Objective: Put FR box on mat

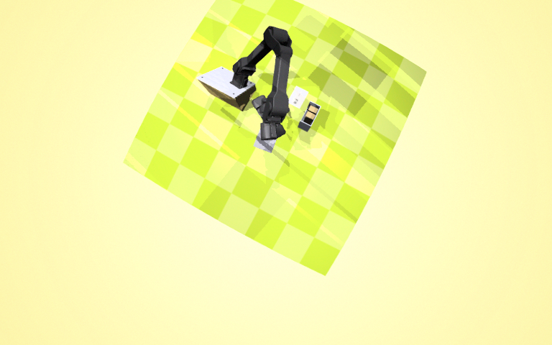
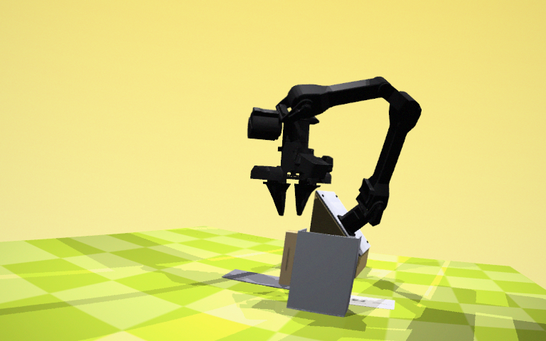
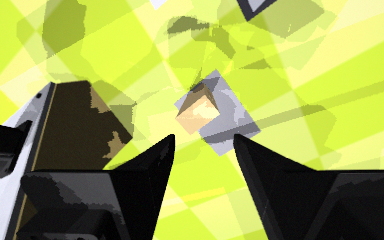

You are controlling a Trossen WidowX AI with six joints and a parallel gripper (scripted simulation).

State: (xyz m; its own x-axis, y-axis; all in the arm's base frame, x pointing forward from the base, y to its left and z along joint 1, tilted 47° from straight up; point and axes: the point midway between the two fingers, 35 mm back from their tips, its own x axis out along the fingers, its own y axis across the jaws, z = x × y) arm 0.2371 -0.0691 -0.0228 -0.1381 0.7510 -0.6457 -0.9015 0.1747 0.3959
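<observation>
Now: gripper tip 1 cm short of the grey mat, 5 cm to the left of it and 15 cm above it. Also, from my gripper tip: thin white slab (2 cm ahead, 21 cm to the left, 15 cm below).
</observation>
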